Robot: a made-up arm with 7 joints. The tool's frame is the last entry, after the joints.
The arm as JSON. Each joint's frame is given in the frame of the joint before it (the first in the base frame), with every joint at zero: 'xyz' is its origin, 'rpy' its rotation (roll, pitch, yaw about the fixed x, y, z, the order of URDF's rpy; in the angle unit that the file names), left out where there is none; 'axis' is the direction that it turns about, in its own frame. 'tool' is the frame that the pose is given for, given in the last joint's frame.
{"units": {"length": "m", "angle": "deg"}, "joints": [
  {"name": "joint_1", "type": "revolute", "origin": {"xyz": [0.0, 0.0, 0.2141]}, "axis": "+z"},
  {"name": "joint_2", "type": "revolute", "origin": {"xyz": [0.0, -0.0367, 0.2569], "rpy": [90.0, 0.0, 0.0]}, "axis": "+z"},
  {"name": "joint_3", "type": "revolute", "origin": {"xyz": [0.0, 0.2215, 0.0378], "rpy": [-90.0, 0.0, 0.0]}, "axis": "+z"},
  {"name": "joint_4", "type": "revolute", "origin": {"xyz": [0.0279, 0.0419, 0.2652], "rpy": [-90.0, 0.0, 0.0]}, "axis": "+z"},
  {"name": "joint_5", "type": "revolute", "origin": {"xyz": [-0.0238, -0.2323, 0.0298], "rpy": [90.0, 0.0, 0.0]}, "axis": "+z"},
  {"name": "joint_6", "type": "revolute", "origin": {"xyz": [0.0, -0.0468, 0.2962], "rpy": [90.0, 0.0, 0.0]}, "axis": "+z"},
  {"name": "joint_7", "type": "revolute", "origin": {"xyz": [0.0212, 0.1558, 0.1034], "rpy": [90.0, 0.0, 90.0]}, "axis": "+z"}
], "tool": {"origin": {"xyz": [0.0, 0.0, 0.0]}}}
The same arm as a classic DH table. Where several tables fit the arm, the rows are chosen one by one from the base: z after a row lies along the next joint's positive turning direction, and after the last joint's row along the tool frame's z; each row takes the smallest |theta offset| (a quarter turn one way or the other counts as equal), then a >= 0, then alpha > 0; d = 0 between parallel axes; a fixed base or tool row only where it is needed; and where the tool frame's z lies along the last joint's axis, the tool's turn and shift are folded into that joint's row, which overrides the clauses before.
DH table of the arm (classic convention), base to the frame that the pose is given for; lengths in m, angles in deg. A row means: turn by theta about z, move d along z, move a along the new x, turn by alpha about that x. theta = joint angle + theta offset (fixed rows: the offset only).
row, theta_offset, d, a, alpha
joint_1, 0, 0.471, 0, 90
joint_2, 0, 0.0745, 0, -90
joint_3, 0, 0.4867, 0.0279, -90
joint_4, 0, 0.0717, -0.0238, 90
joint_5, 0, 0.5285, 0, 90
joint_6, 90, 0.1502, 0.1558, 90
joint_7, 0, 0.0212, 0, 0

